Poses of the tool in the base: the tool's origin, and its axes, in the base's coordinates. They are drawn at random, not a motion.
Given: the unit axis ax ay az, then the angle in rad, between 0 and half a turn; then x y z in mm.
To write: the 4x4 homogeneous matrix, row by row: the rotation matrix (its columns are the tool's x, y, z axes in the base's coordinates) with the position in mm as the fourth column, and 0 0 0 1 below. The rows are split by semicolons. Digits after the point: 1 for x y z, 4 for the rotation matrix.
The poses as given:
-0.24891, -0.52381, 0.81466, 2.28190, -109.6, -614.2, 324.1
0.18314, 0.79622, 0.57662, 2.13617, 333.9, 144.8, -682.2
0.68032, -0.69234, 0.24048, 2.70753, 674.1, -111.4, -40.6
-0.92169, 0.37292, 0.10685, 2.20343, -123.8, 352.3, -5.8
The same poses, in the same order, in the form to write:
-0.5503, -0.4017, -0.7320, -109.6; 0.8327, -0.1992, -0.5167, -614.2; 0.0617, -0.8938, 0.4442, 324.1; 0, 0, 0, 1
-0.4842, -0.2630, 0.8345, 333.9; 0.7108, 0.4379, 0.5504, 144.8; -0.5101, 0.8597, -0.0251, -682.2; 0, 0, 0, 1
-0.0245, -0.9995, 0.0209, 674.1; -0.7972, 0.0070, -0.6037, -111.4; 0.6032, -0.0314, -0.7970, -40.6; 0, 0, 0, 1
0.7605, -0.6331, 0.1440, -123.8; -0.4608, -0.3700, 0.8067, 352.3; -0.4575, -0.6799, -0.5731, -5.8; 0, 0, 0, 1

